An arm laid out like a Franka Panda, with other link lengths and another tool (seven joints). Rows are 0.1 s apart.
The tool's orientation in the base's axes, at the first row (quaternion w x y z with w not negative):
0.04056 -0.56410 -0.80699 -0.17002
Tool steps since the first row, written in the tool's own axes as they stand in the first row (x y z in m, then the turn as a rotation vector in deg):
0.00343 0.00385 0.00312 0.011 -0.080 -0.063
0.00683 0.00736 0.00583 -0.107 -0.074 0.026
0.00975 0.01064 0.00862 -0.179 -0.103 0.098
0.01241 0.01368 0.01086 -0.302 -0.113 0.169
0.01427 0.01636 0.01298 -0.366 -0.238 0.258
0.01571 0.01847 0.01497 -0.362 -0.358 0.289
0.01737 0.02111 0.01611 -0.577 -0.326 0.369
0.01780 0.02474 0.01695 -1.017 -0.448 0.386
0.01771 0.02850 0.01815 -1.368 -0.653 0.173
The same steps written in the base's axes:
0.00272 0.00525 -0.00117 -0.086 -0.035 0.044
0.00508 0.01024 -0.00203 -0.027 -0.110 -0.069
0.00741 0.01476 -0.00315 -0.018 -0.161 -0.162
0.00954 0.01879 -0.00388 0.026 -0.251 -0.262
0.01162 0.02195 -0.00477 -0.056 -0.318 -0.391
0.01330 0.02453 -0.00579 -0.164 -0.342 -0.446
0.01529 0.02719 -0.00583 -0.047 -0.499 -0.569
0.01859 0.02895 -0.00568 0.001 -0.925 -0.727
0.02225 0.03041 -0.00597 -0.089 -1.371 -0.664

